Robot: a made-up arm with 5 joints.
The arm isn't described. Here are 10 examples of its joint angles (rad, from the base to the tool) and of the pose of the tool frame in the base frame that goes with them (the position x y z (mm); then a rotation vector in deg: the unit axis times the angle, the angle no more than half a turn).
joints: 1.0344 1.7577 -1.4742 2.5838 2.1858
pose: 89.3 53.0 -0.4 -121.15 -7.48 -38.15
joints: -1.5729 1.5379 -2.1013 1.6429 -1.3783
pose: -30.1 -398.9 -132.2 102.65 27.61 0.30
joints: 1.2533 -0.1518 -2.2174 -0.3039 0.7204
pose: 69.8 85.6 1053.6 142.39 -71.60 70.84
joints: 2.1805 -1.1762 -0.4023 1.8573 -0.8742
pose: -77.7 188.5 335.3 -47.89 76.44 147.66
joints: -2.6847 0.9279 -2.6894 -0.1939 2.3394
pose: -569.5 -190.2 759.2 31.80 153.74 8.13
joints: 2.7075 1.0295 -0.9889 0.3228 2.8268
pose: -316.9 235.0 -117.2 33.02 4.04 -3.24
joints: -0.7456 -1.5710 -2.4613 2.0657 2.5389
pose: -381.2 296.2 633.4 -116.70 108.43 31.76
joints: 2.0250 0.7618 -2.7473 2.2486 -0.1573
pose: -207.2 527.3 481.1 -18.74 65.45 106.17
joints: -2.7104 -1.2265 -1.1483 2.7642 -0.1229
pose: -8.3 55.8 507.0 76.38 -37.46 -137.39
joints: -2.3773 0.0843 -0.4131 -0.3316 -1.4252
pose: -341.4 -261.9 228.4 11.08 15.19 -61.98
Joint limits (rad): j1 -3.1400..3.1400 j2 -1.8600..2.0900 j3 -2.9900..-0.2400 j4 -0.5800..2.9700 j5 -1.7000..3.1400
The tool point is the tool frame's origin. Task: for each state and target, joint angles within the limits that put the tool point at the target. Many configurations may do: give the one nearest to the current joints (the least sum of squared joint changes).
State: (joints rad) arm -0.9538 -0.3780 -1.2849 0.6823 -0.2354
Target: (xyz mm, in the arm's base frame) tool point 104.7 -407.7 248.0
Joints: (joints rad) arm -1.2637 -0.1025 -0.7524 0.9230 -0.2419
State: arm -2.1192 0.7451 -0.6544 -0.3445 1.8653
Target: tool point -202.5 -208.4 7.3
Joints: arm -2.1004 0.5874 -0.2444 -0.4173 1.8814
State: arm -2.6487 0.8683 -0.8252 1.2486 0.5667
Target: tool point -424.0 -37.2 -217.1
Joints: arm -2.8991 1.4273 -1.5677 0.7389 0.5889
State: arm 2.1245 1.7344 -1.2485 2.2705 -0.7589
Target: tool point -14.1 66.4 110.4
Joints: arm 2.6226 1.5382 -0.9859 2.6157 -0.7894
